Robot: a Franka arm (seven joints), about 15 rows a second.
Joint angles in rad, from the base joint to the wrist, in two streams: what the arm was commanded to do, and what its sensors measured. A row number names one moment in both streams.
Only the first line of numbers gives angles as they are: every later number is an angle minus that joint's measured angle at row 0.
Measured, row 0:
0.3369, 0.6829, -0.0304, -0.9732, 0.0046, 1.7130, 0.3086
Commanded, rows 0 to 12:
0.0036, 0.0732, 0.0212, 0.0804, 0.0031, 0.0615, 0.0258
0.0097, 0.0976, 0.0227, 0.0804, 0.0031, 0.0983, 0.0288
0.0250, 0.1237, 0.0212, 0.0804, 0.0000, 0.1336, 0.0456
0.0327, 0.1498, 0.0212, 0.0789, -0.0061, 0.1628, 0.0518
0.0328, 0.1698, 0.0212, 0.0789, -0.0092, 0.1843, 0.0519
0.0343, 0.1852, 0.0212, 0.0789, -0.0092, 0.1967, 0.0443
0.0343, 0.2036, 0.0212, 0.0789, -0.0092, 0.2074, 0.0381
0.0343, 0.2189, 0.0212, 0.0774, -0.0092, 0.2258, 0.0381
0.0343, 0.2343, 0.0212, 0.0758, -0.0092, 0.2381, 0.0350
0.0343, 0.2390, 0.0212, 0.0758, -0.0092, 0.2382, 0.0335
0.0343, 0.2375, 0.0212, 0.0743, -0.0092, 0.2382, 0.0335
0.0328, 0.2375, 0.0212, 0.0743, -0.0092, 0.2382, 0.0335
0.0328, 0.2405, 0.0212, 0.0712, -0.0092, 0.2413, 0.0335
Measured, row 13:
0.0322, 0.2289, 0.0214, 0.0241, 0.0000, 0.2493, 0.0216
